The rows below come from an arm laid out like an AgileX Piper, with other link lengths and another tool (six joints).
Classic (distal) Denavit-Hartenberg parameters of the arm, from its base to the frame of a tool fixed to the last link. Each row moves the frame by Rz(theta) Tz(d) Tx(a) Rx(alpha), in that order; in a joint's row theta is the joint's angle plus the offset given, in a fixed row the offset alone. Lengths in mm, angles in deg.
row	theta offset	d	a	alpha
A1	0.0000	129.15	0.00	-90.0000
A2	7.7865	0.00	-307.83	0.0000
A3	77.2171	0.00	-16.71	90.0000
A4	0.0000	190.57	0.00	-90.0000
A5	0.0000	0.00	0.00	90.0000
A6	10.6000	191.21	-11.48	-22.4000
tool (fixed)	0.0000	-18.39	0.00	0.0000
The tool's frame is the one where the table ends.
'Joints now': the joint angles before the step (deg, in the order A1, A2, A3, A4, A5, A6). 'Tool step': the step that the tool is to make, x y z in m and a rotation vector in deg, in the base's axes. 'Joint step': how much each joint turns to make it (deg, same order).
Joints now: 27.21 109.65 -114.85 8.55 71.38 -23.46
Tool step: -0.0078 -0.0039 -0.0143 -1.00 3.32 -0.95
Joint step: 0.00 -0.58 3.83 0.13 0.00 1.10
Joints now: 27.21 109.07 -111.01 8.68 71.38 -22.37
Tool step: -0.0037 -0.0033 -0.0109 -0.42 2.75 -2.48
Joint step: 0.00 -0.01 2.25 -0.24 0.01 2.73
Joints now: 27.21 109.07 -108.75 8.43 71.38 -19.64
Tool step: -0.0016 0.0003 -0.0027 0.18 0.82 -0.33
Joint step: 0.00 0.00 0.59 0.38 -0.01 0.40
